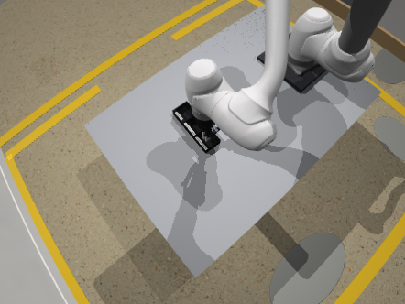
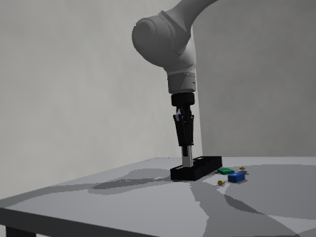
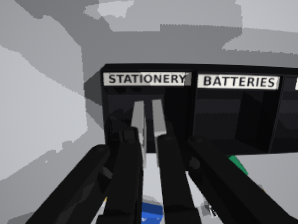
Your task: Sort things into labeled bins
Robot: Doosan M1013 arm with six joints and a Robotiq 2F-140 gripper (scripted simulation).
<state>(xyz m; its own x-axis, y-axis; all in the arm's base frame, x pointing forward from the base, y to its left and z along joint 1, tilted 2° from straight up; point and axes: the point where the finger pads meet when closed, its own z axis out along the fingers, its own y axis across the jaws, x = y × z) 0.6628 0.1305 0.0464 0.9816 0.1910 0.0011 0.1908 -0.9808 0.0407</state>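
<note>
The blue battery lies 150 mm behind my hand, 20 mm to the right of it and 60 mm below it. From my hand the other things lie so: black bin tray: 10 mm ahead, 80 mm to the right, 50 mm below; then flat green board: 80 mm behind, 100 mm to the right, 60 mm below; then brass screw: 130 mm behind, 50 mm to the left, 60 mm below.
</note>
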